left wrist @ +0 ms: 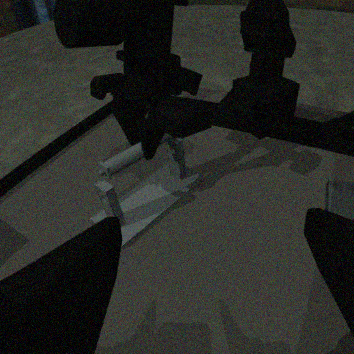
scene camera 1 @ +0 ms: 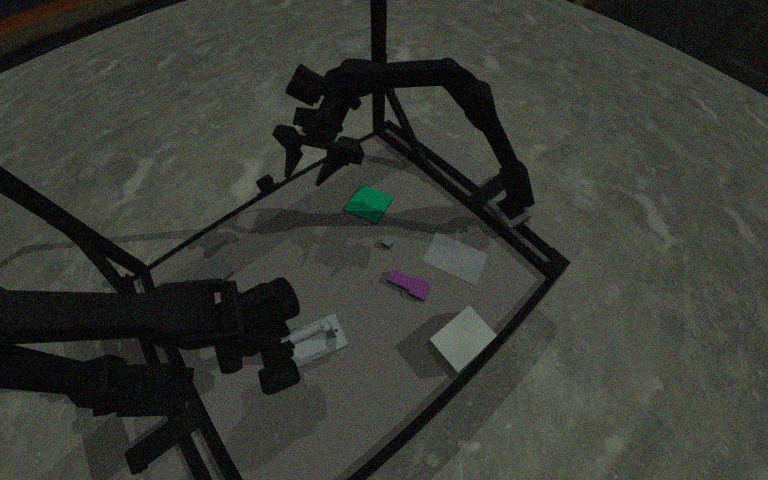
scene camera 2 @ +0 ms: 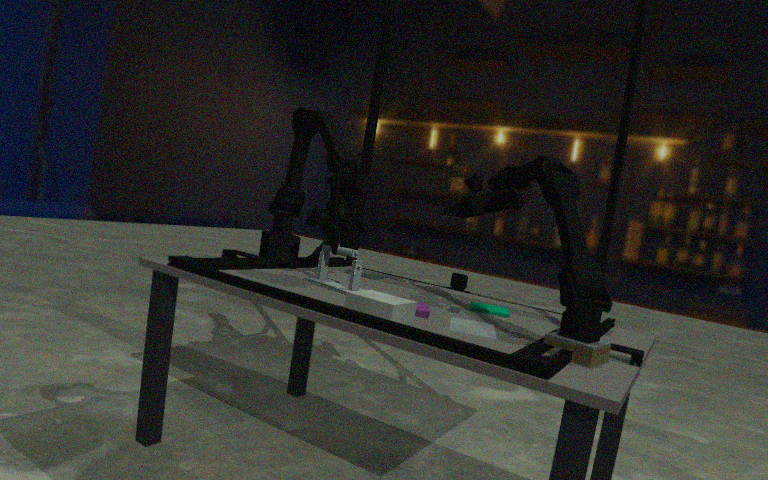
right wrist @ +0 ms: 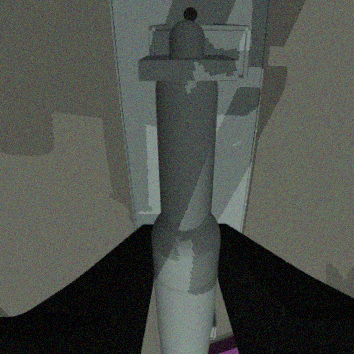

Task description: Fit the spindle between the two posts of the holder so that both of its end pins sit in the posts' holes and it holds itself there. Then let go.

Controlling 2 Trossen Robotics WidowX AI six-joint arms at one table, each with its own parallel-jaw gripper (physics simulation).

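Note:
The pale spindle is roughly level, lined up lengthwise over the holder. In the left wrist view its near end is above the near post, with a gap; its other end is hidden by the fingers. In the right wrist view the far pin and square collar overlap a post top. No pin is visibly in a hole. My right gripper is shut on the spindle's thicker middle. My left gripper is open and empty, high and away from the holder.
A white box stands near the table edge. A magenta block, a pale flat plate, a small grey piece and a green block lie farther from the holder.

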